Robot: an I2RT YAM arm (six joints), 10 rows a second.
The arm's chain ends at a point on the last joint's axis. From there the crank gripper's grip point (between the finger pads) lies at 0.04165 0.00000 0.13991 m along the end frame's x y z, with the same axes.
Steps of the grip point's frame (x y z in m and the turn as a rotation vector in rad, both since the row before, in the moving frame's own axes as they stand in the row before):
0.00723 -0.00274 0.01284 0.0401 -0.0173 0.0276
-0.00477 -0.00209 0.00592 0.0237 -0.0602 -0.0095
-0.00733 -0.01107 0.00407 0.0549 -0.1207 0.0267
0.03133 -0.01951 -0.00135 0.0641 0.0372 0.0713
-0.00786 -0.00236 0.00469 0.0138 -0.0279 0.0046
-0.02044 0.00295 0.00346 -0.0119 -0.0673 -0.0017
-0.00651 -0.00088 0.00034 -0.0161 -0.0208 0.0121
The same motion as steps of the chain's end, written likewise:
0.00959 0.00177 0.01223 0.0401 -0.0173 0.0276
0.00374 0.00161 0.00371 0.0237 -0.0602 -0.0095
0.00972 -0.00416 0.00026 0.0549 -0.1207 0.0267
0.02595 -0.01376 0.00049 0.0641 0.0372 0.0713
-0.00394 -0.00060 0.00359 0.0138 -0.0279 0.0046
-0.01094 0.00133 0.00099 -0.0119 -0.0673 -0.0017
-0.00357 -0.00363 -0.00047 -0.0161 -0.0208 0.0121

